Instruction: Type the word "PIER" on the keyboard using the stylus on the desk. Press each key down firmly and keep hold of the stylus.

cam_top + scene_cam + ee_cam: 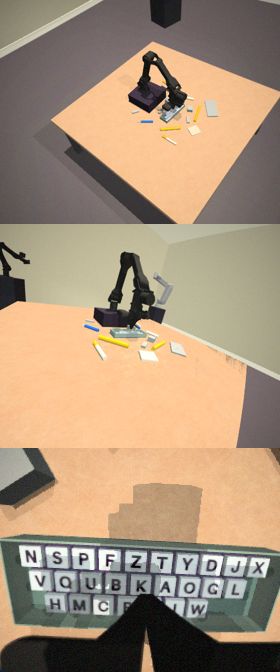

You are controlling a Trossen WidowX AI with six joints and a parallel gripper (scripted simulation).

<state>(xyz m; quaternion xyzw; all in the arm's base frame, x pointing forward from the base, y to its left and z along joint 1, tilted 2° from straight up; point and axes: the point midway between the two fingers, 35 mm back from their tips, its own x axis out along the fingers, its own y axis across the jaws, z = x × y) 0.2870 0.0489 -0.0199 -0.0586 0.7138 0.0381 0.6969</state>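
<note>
Now: the blue stylus 80 mm behind my gripper tip, 230 mm to the right of it and 30 mm below it. The rest, counted from my gripper tip: cream tile (230 mm ahead, 10 mm to the right, 40 mm below); then white stick (30 mm behind, 190 mm to the left, 30 mm below); then grey plate (170 mm ahead, 240 mm to the left, 40 mm below).
</note>
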